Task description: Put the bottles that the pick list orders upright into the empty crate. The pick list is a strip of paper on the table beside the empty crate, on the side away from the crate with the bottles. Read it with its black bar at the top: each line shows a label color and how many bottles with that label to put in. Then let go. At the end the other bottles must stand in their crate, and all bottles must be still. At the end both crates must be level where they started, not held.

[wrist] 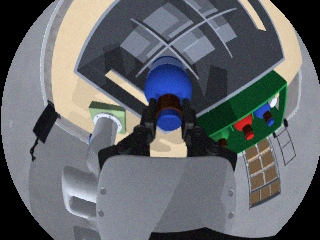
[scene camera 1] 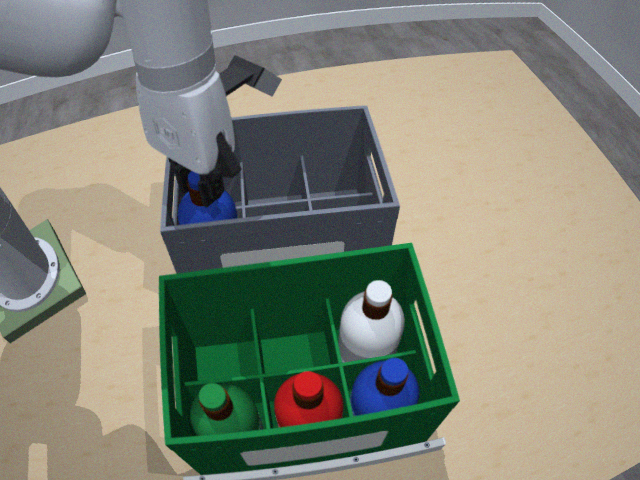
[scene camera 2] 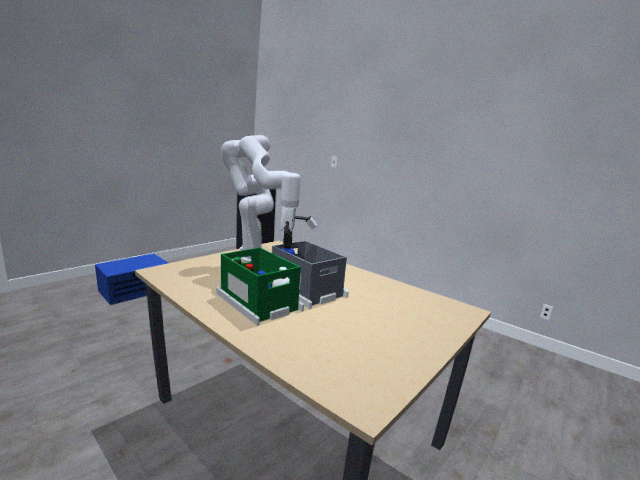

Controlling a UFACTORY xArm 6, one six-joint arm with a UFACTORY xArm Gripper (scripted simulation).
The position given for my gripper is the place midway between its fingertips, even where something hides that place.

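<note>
Scene camera 1: green crate (scene camera 1: 210, 316), blue bottle (scene camera 1: 191, 210). Wrist view: my gripper (wrist: 169, 107), green crate (wrist: 231, 111). Scene camera 2: green crate (scene camera 2: 251, 290).
</note>
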